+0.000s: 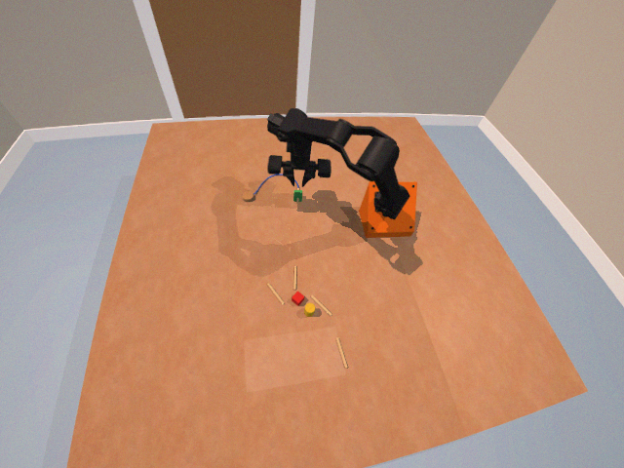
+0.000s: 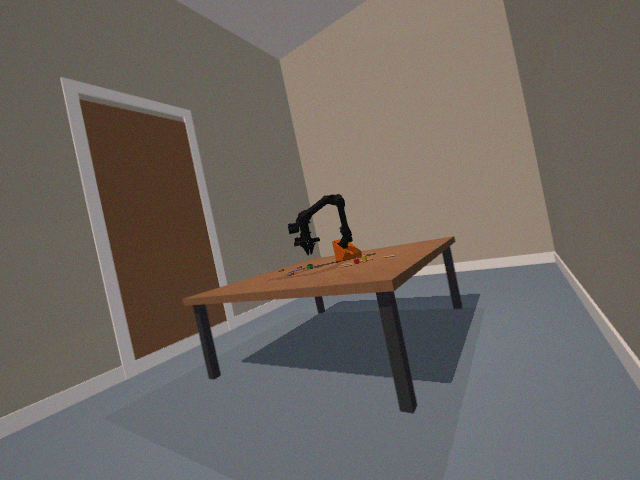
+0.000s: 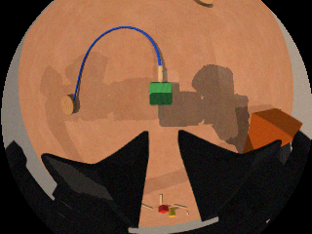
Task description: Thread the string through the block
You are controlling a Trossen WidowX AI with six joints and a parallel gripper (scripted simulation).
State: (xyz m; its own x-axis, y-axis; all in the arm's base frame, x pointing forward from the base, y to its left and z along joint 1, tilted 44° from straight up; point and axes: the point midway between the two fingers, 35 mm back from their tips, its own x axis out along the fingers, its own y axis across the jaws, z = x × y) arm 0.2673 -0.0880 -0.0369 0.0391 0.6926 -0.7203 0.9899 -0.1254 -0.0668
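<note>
Now: the green block 10 mm behind my gripper tip, 30 mm to the right of it and 80 mm below it. From my gripper tip the other things lie so: round wooden button (170 mm ahead, 40 mm to the right, 80 mm below); then thin wooden stick (10 mm behind, 40 mm to the right, 80 mm below); then red cube (30 mm ahead, 350 mm to the left, 80 mm below).
</note>
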